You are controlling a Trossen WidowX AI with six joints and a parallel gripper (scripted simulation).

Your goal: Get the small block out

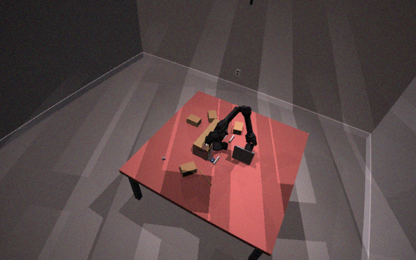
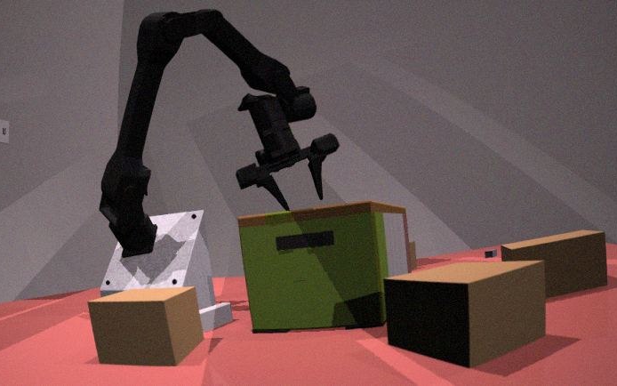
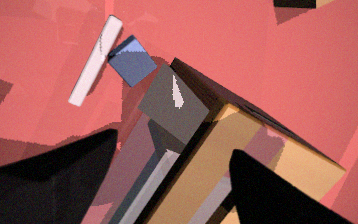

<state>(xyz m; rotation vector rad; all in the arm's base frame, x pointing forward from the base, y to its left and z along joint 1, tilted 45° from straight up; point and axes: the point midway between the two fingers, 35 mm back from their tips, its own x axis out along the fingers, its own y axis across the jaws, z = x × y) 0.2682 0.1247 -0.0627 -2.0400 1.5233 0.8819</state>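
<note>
The blue block lies 14 cm below my gripper tip, 1 cm to the left of it and 1 cm behind it. Also, from my gripper tip: small grey piece (37 cm ahead, 16 cm to the left, 15 cm below); thin stick (18 cm to the left, 15 cm below, 2 cm behind); long box (17 cm to the right, 9 cm below, 4 cm ahead).
</note>
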